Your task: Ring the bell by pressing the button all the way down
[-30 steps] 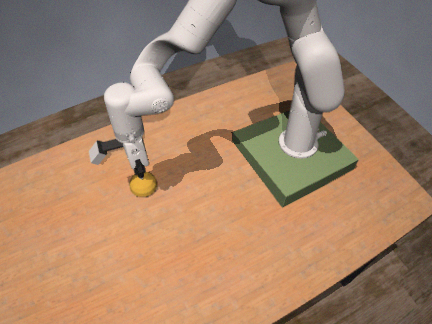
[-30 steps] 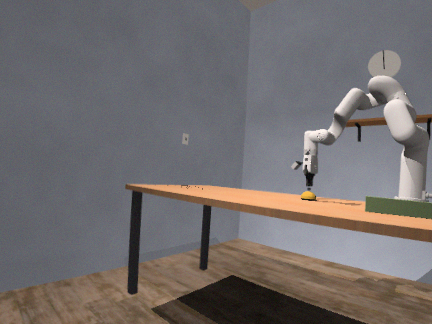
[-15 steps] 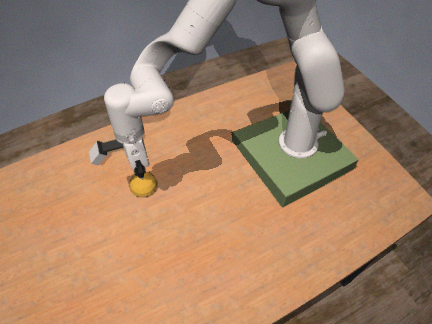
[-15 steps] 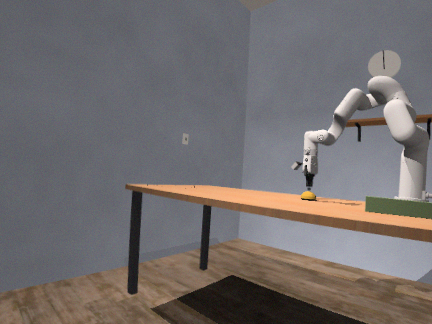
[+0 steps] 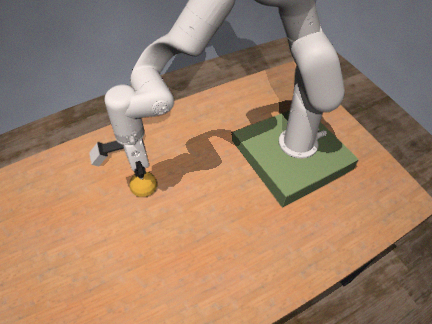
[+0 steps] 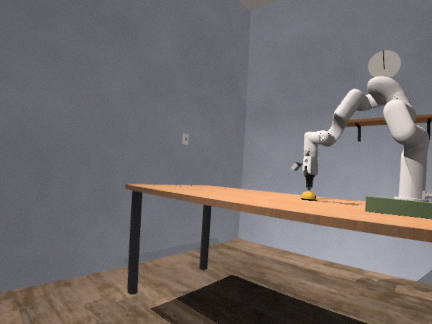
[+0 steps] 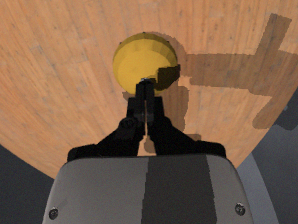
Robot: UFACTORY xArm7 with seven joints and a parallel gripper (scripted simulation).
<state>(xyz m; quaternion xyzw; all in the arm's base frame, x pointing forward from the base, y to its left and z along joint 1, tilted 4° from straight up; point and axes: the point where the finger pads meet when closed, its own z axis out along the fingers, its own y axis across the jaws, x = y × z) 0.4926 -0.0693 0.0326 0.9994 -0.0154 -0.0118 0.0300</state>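
Right now the dark button is 30 mm below my hand. The rest, counted from my hand: yellow bell: 50 mm below.
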